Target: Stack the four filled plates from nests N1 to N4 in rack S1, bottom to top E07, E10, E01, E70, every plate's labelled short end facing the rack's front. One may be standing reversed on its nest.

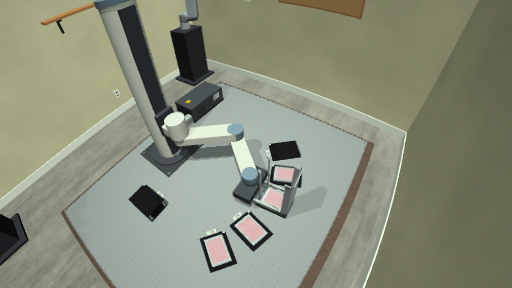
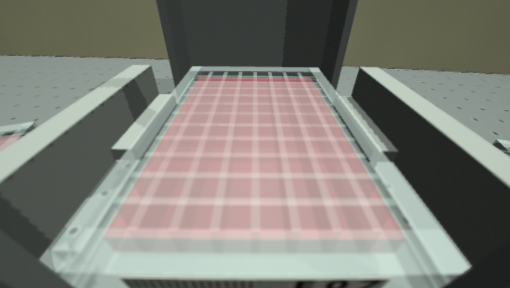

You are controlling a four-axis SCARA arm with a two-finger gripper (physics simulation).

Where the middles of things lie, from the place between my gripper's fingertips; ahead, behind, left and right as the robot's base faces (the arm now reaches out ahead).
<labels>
I see the dark box (image 1: 203,93) 86 cm behind my hand and 35 cm to the left of it.
</labels>
